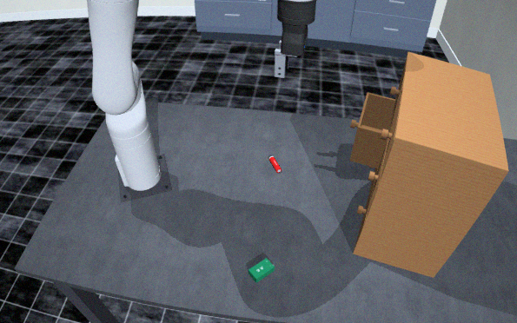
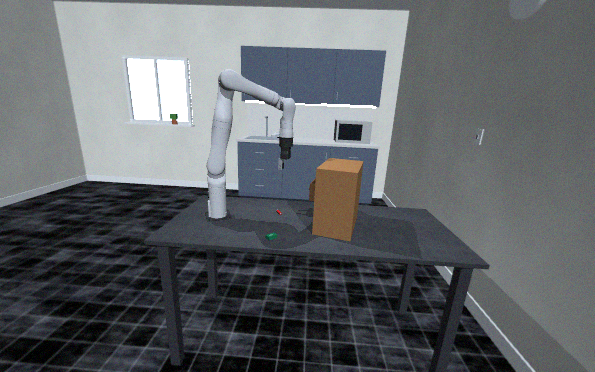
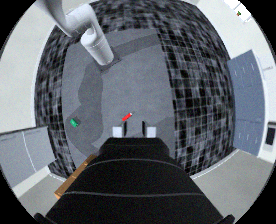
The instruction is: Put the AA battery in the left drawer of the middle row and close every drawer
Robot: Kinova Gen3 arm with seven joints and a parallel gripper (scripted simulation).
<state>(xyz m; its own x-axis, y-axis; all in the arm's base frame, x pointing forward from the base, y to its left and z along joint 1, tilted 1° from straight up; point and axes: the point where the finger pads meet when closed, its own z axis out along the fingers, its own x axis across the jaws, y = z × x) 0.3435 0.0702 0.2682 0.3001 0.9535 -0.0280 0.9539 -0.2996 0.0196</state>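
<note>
My gripper is now 26 cm above the AA battery, 4 cm to the left of it and 1 cm past it. Also, from my hand: small green block (33 cm to the right, 26 cm below, 5 cm behind).
</note>
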